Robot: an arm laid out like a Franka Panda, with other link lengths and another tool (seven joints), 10 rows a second.
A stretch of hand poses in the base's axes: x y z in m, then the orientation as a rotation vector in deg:
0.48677, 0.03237, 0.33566, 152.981, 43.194, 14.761
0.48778, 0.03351, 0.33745, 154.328, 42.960, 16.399
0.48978, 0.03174, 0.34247, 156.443, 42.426, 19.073
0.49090, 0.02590, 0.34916, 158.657, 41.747, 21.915
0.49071, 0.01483, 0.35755, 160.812, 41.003, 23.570
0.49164, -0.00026, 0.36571, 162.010, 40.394, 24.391
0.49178, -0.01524, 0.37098, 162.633, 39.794, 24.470
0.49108, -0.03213, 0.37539, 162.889, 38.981, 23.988
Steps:
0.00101, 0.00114, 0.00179, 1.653, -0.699, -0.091
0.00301, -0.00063, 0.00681, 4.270, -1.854, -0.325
0.00413, -0.00647, 0.01350, 7.032, -3.063, -0.631
0.00394, -0.01754, 0.02189, 9.402, -3.533, -1.117
0.00487, -0.03263, 0.03005, 10.668, -3.759, -1.523
0.00501, -0.04761, 0.03532, 11.184, -3.717, -1.964
0.00431, -0.06450, 0.03973, 11.168, -3.495, -2.587

